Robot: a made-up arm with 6 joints.
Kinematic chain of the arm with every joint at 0, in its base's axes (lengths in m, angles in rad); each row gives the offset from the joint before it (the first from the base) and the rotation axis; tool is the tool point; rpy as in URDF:
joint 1: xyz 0 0 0.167 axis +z
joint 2: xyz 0 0 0 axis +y
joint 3: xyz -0.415 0 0.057 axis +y
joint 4: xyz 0.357 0 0.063 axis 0.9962 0 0.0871
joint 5: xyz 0 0 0 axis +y
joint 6: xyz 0.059 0 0.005 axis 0.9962 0 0.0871
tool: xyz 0 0 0 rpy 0 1.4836 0
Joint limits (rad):
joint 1: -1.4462..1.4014
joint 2: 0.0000..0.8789
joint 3: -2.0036..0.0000
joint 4: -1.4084..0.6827
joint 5: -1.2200..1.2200
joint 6: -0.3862..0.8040
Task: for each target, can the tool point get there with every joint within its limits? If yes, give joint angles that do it. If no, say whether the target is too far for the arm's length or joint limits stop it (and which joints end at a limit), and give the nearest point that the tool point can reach.
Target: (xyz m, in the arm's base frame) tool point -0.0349 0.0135 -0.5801
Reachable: no: joint limits stop it (at a limit: joint 1, joint 2, joint 3) | nearest point 0.0063 0.0518 0.2292 | short by 0.811 m
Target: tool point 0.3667 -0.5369 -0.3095
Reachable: no: joint limits stop it (at a limit: joint 2, joint 3) | nearest point 0.0548 -0.0802 0.2462 | short by 0.784 m
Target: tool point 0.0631 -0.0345 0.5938
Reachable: yes | joints -0.5206 0.5672 -0.7917 0.4098 0.0608 -0.0317
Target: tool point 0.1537 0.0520 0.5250
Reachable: yes | joints 0.2714 0.8036 -0.5863 -0.2141 -0.7876 0.5186
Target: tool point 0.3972 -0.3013 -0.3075
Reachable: no: joint limits stop it (at a limit: joint 2, joint 3) | nearest point 0.0723 -0.0548 0.2407 | short by 0.683 m
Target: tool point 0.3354 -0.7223 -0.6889
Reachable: no: too far | nearest point 0.0384 -0.0827 0.2410 | short by 1.167 m
